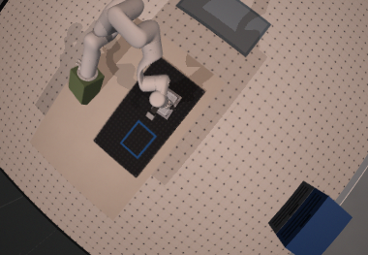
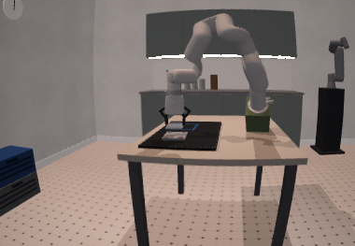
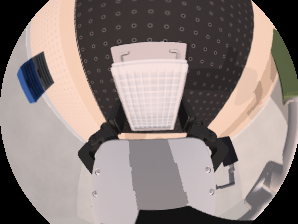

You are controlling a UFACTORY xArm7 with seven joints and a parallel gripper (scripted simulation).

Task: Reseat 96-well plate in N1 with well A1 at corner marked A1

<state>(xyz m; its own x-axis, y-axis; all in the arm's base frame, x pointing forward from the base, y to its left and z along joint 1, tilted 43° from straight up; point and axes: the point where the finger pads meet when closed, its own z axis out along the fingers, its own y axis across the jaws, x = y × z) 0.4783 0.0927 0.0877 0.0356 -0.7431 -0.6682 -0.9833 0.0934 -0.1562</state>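
My hand is 70 mm above the grey plate nest N1. Also, from my hand: white 96-well plate (10 mm below).
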